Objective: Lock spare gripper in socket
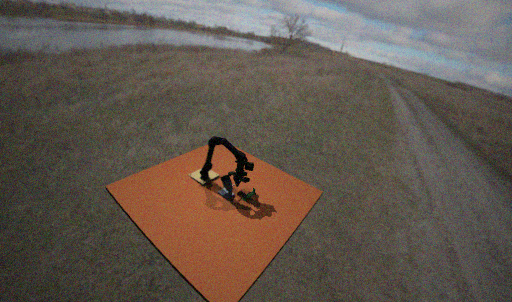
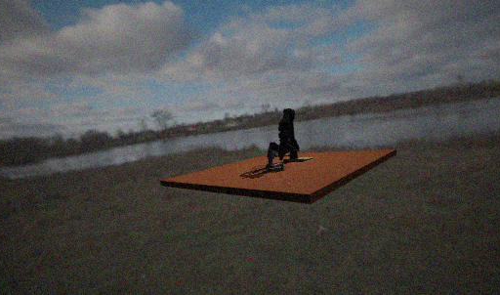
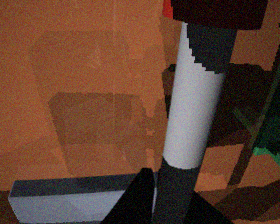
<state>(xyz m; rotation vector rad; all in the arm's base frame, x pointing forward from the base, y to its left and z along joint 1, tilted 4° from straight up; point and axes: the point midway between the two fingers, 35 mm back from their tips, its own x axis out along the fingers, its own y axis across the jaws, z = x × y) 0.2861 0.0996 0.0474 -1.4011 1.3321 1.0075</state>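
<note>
Right now my gripper tip is 90 mm to the left of the mount and 20 mm past it. Also, from my gripper tip: spare gripper: 90 mm to the right, 70 mm above, 30 mm behind; then green cradle: 110 mm ahead, 30 mm to the left, 30 mm below.
</note>
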